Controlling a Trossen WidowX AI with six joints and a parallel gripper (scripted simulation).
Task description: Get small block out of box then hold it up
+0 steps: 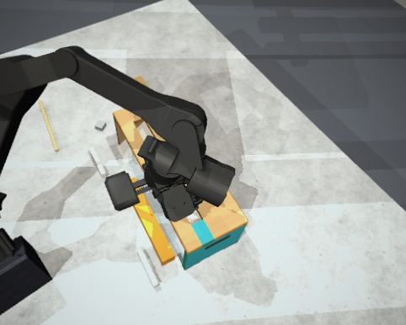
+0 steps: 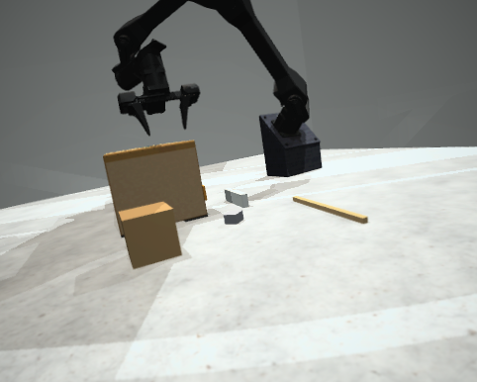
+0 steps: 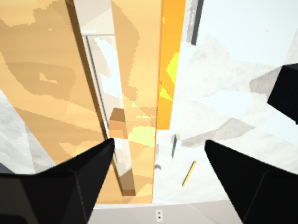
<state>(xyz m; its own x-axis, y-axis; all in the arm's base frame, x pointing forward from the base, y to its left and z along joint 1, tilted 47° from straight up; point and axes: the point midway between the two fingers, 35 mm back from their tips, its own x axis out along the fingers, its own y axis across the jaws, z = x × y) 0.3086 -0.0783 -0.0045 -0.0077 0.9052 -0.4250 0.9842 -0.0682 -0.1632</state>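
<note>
Right now the orange block is 5 cm ahead of my gripper tip, 3 cm to the left of it and 7 cm below it. Round my gripper tip: thin yellow stick 9 cm behind, 38 cm to the left, 15 cm below; then grey block 2 cm ahead, 30 cm to the left, 15 cm below.
</note>
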